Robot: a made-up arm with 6 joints. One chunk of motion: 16 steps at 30 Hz.
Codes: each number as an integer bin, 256 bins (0 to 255) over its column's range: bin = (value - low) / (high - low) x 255, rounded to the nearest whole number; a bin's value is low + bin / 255 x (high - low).
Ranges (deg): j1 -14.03..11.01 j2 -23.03..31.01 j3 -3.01..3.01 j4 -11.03..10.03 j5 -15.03..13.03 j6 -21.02..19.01
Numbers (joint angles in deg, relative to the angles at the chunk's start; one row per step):
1: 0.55 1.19 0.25 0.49 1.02 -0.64
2: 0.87 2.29 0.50 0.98 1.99 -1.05
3: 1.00 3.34 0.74 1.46 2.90 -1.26
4: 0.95 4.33 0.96 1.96 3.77 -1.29
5: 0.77 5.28 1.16 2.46 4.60 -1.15
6: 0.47 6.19 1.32 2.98 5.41 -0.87
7: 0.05 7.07 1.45 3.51 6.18 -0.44
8: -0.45 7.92 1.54 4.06 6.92 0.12
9: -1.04 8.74 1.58 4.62 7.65 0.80
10: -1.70 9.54 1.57 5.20 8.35 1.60
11: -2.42 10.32 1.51 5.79 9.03 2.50
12: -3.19 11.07 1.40 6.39 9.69 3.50
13: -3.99 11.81 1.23 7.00 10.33 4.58
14: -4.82 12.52 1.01 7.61 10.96 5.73
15: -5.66 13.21 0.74 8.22 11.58 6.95
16: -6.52 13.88 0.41 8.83 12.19 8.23
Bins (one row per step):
1: 148 114 138 139 146 130
2: 152 119 149 145 155 127
3: 153 124 159 151 163 126
4: 153 129 168 157 171 126
5: 151 134 177 163 178 127
6: 148 138 183 170 186 128
7: 143 142 189 176 193 131
8: 138 146 193 183 199 135
9: 132 150 194 189 206 139
10: 126 154 194 197 212 144
11: 118 157 191 204 219 150
12: 110 161 187 211 225 156
13: 102 164 180 218 230 163
14: 94 168 170 226 236 170
15: 85 171 159 233 242 178
16: 76 174 145 240 247 186

